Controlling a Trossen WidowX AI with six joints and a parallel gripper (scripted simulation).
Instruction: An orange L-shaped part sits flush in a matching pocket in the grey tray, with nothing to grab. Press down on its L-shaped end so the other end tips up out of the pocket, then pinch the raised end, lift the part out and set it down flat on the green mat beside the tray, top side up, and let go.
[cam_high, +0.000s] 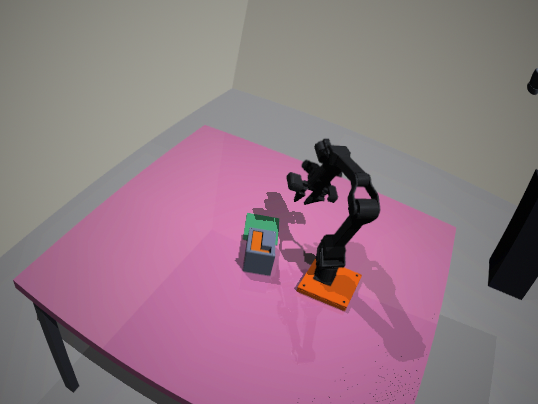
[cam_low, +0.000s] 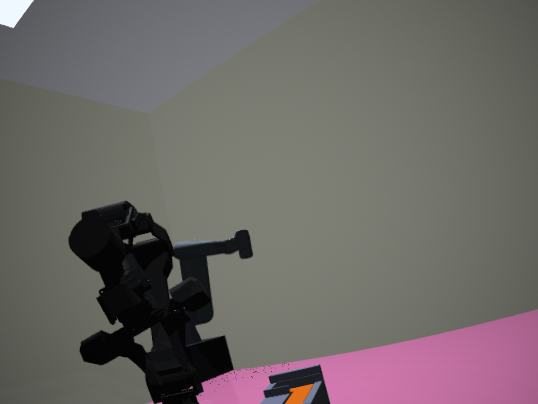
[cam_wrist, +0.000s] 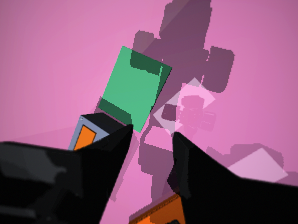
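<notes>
Now: gripper tip 19 cm to the right of the orange L-shaped part, 10 cm above it and 4 cm short of it. From my gripper tip the other things lie so: green mat 16 cm below, 10 cm ahead, 3 cm to the left.
</notes>
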